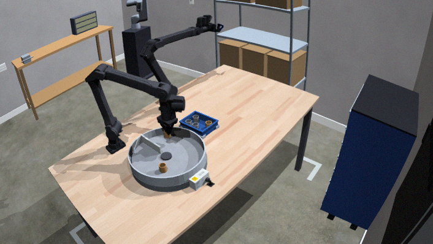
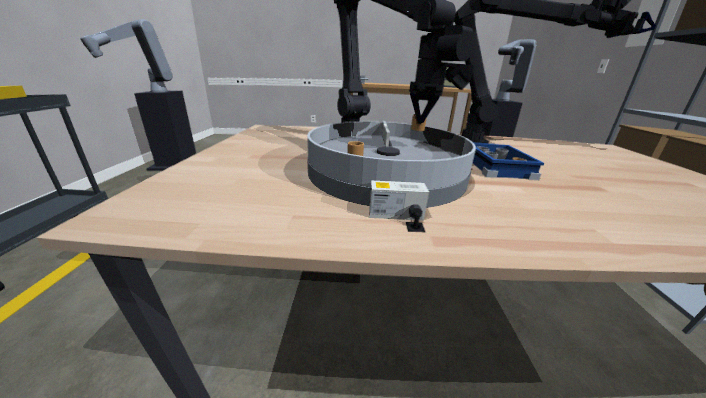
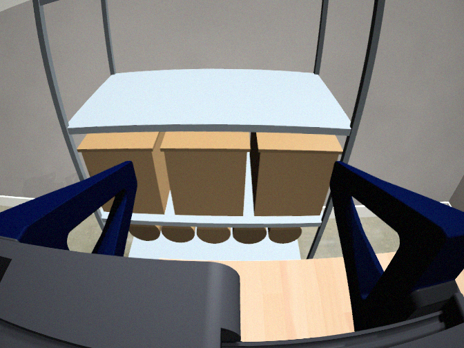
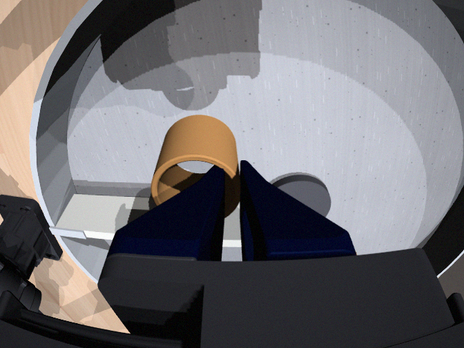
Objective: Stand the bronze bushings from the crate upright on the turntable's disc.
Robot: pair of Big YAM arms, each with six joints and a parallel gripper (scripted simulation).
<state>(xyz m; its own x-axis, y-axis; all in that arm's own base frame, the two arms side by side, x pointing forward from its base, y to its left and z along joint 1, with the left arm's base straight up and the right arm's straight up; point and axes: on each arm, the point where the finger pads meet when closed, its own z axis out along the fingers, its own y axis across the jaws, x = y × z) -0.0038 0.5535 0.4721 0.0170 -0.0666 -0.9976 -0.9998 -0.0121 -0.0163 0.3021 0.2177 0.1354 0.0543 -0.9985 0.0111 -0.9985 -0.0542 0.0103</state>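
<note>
My right gripper is now 10 mm past the blue crate, 270 mm to the right of it and 110 mm above it. From my right hand the other things lie so: turntable disc: 40 mm ahead, 90 mm to the right, 80 mm below.
</note>
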